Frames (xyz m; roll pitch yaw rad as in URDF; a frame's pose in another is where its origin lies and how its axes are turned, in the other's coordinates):
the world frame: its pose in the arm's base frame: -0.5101 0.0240 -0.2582 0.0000 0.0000 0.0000
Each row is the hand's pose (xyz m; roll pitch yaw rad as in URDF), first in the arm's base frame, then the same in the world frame.
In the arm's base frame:
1: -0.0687 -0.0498 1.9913 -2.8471 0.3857 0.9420
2: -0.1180 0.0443 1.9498 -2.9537 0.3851 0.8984
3: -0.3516 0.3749 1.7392 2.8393 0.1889 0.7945
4: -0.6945 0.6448 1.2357 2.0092 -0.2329 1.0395
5: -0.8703 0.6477 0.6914 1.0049 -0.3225 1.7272
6: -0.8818 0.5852 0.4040 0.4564 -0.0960 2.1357
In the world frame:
1: 0.4414 -0.0738 2.2495 -2.8471 0.3857 0.9420
2: 0.3921 0.0203 2.2080 -2.9537 0.3851 0.8984
3: 0.1585 0.3509 1.9974 2.8393 0.1889 0.7945
4: -0.1844 0.6208 1.4939 2.0092 -0.2329 1.0395
5: -0.3602 0.6237 0.9496 1.0049 -0.3225 1.7272
6: -0.3717 0.5612 0.6622 0.4564 -0.0960 2.1357

